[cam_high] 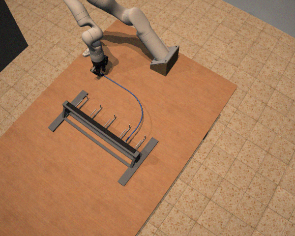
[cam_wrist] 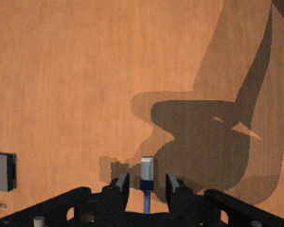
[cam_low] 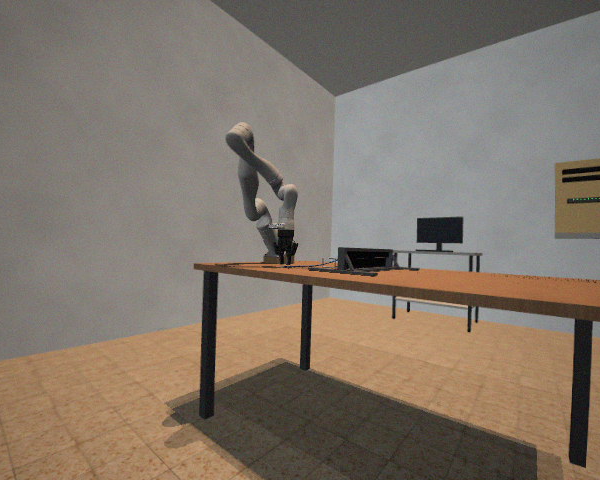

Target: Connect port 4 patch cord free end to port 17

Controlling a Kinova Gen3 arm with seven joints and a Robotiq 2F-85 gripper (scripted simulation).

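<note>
Now: the plug 10 mm to the right of my hand and 30 mm below it.
</note>
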